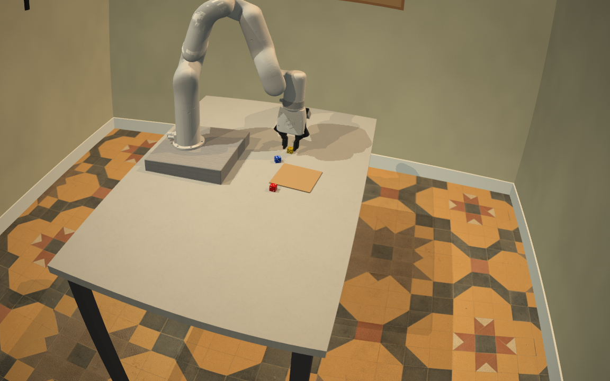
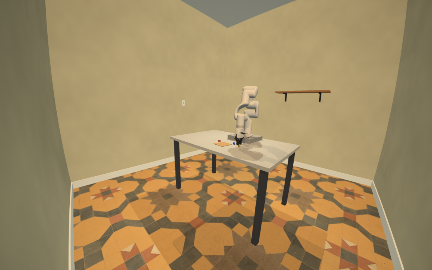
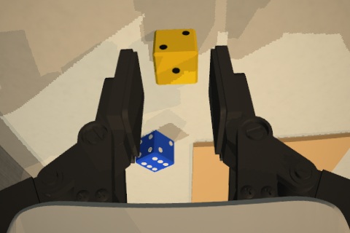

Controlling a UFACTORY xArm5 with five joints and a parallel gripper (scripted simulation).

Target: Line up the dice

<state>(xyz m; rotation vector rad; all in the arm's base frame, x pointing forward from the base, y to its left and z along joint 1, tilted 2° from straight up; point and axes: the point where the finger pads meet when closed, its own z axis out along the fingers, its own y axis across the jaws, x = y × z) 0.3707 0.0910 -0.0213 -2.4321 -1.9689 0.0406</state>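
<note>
Right now my hand is 3 cm above the yellow die. Round my hand: red die (2 cm behind, 26 cm to the right, 3 cm below); then blue die (3 cm behind, 8 cm to the right, 3 cm below); then mat (4 cm ahead, 17 cm to the right, 4 cm below).
</note>
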